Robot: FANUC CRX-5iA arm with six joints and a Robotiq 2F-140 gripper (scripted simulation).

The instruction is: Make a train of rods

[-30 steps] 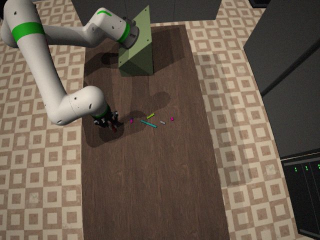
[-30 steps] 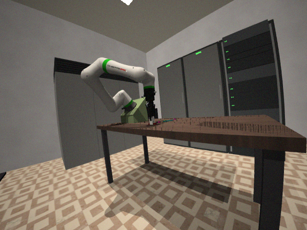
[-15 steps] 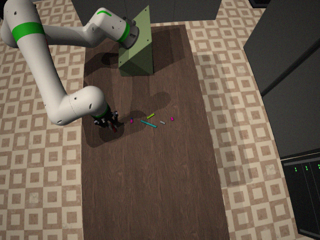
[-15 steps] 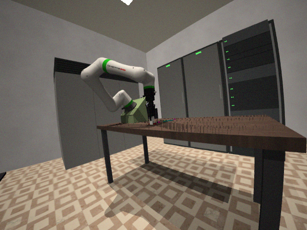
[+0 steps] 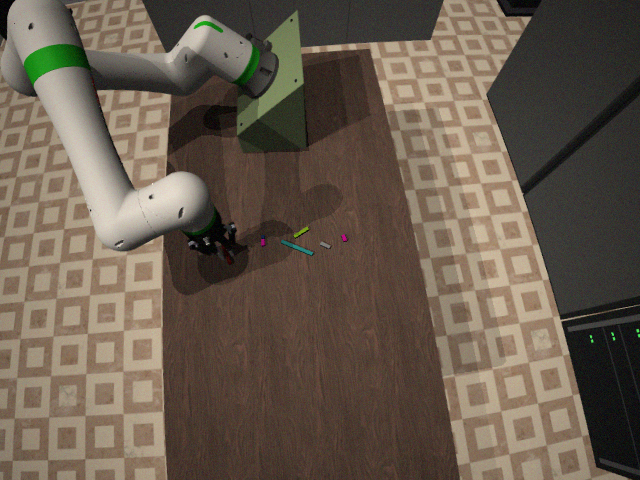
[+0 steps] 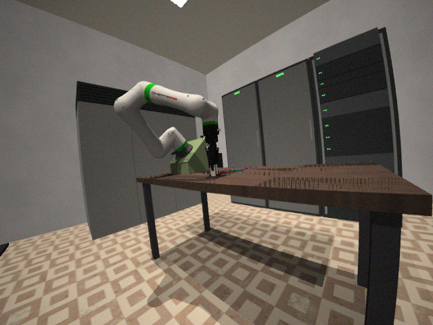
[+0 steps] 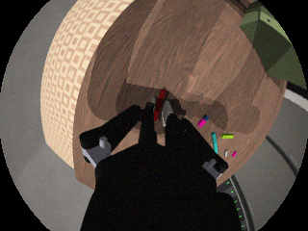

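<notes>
Now: the red rod 30 mm below my hand. Also, from my hand: lime rod: 230 mm to the left, 30 mm below, 30 mm behind; then small blue rod: 110 mm to the left, 30 mm below, 30 mm behind; then turquoise rod: 210 mm to the left, 30 mm below, 10 mm ahead.
</notes>
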